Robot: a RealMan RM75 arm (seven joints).
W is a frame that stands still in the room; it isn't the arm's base.
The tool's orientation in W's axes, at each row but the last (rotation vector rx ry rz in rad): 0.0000 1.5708 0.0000; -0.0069 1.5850 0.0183; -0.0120 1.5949 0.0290; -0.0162 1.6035 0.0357; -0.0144 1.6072 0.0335; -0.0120 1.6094 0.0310
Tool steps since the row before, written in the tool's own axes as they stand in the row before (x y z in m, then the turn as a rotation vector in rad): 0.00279 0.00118 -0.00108 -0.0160 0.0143 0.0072; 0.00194 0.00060 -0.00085 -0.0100 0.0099 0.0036; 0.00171 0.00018 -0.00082 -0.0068 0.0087 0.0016; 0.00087 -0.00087 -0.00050 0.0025 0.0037 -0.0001; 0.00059 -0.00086 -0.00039 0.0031 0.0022 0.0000; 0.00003 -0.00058 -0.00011 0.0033 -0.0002 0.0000
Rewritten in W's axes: -0.00108 0.00118 -0.00279 0.0072 0.0143 0.0160; -0.00089 0.00060 -0.00192 0.0036 0.0099 0.0100; -0.00087 0.00018 -0.00169 0.0015 0.0087 0.0069; -0.00050 -0.00088 -0.00086 -0.0003 0.0037 -0.0024; -0.00039 -0.00086 -0.00059 -0.0002 0.0022 -0.0031; -0.00010 -0.00058 -0.00003 -0.0001 -0.0002 -0.0033
